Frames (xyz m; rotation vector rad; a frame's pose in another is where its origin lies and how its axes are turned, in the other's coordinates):
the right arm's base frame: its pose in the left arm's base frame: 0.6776 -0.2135 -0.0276 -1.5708 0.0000 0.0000
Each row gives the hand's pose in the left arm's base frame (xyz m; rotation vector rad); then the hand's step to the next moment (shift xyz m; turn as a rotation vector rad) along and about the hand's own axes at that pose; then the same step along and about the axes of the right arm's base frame.
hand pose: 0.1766 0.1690 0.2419 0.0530 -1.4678 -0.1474
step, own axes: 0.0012 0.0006 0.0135 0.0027 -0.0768 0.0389
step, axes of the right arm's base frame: -0.0133 -0.0027 0.0012 -0.0435 0.0030 -0.0743
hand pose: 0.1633 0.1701 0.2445 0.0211 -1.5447 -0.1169
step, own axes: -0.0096 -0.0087 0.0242 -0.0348 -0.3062 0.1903
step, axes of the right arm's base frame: -0.0249 0.0097 -0.0063 -0.2097 0.0562 -0.2899
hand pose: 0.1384 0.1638 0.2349 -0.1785 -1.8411 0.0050
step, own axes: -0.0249 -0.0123 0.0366 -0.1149 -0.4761 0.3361
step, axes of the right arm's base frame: -0.0299 0.0327 -0.0120 -0.3485 0.1566 -0.4548
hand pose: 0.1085 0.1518 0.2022 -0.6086 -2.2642 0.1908
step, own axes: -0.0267 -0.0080 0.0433 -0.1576 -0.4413 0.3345
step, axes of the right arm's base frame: -0.0183 0.0448 -0.0177 -0.3094 0.1941 -0.4450
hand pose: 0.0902 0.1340 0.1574 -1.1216 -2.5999 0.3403
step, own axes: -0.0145 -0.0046 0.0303 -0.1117 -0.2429 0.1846
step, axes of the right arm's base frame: -0.0042 0.0291 -0.0168 -0.1541 0.1116 -0.2634
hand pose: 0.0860 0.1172 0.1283 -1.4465 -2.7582 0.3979
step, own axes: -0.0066 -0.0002 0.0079 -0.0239 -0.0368 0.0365
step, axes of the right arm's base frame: 0.0027 0.0068 -0.0072 -0.0203 0.0244 -0.0474
